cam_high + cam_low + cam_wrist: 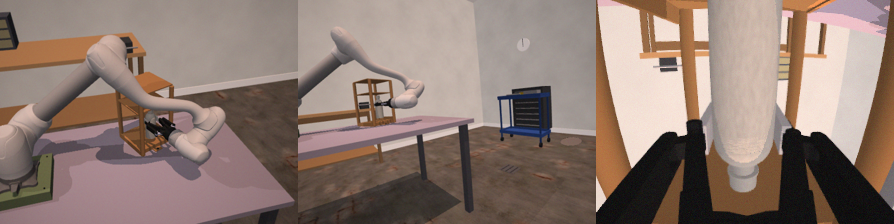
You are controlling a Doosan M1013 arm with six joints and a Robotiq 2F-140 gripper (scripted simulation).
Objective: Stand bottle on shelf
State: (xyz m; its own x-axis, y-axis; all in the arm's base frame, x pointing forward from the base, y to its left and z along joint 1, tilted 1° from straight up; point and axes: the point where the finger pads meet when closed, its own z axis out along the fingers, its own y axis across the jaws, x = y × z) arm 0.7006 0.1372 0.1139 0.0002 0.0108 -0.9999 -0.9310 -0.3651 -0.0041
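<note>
Now: hand 10 mm below the bottle. The rest, counted from my hand: wooden shelving unit (50 mm to the left, 20 mm behind, 20 mm above).
</note>
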